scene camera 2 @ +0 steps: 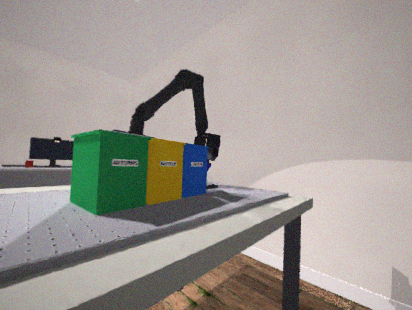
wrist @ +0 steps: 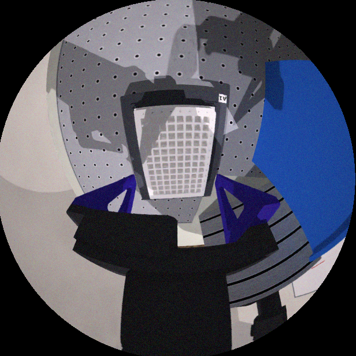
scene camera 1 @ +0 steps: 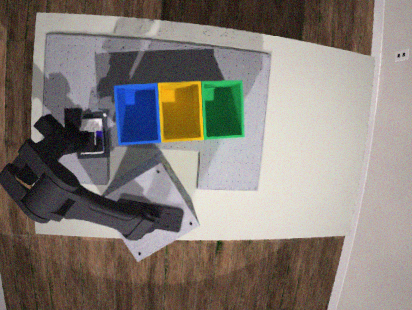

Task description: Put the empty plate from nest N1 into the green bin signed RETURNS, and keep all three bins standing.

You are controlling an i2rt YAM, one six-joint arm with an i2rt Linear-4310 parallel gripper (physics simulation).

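Frame: origin at the arm's base, x ahead, y left, z up, level; millimetres.
Seen in the pictures: gripper, fingertip midpoint: (scene camera 1: 88, 140); arm's base, origin of the base link: (scene camera 1: 149, 215).
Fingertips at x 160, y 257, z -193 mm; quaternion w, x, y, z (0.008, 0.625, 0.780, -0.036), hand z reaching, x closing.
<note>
Offsets run from my fingertips to a thing's top centre. Level surfaces: height alone.
The white gridded plate (wrist: 176, 155) (scene camera 1: 93, 148) sits in the dark nest frame (wrist: 128, 120) (scene camera 1: 106, 125). My gripper (wrist: 175, 178) is open, its blue fingers apart above the near end of the plate and not touching it as far as the wrist view shows. In scene camera 1 the arm partly covers the nest. The green bin {dy -423, dx +194, dz +138 mm} (scene camera 1: 223, 112) (scene camera 2: 122, 175) signed RETURNS stands upright at the right end of the row. The yellow bin {dy -296, dx +160, dz +138 mm} (scene camera 1: 181, 114) (scene camera 2: 164, 177) stands upright in the middle. The blue bin {dy -168, dx +127, dz +138 mm} (scene camera 1: 138, 116) (scene camera 2: 194, 175) (wrist: 310, 135) stands upright nearest the nest.
The bins and nest stand on a grey perforated board {dz -41 mm} (scene camera 1: 230, 170) (scene camera 2: 30, 230) on the pale table {dz -54 mm} (scene camera 1: 310, 150). The arm's square base plate (scene camera 1: 155, 185) lies close in front of the blue and yellow bins. The blue bin's wall rises close beside the nest.
</note>
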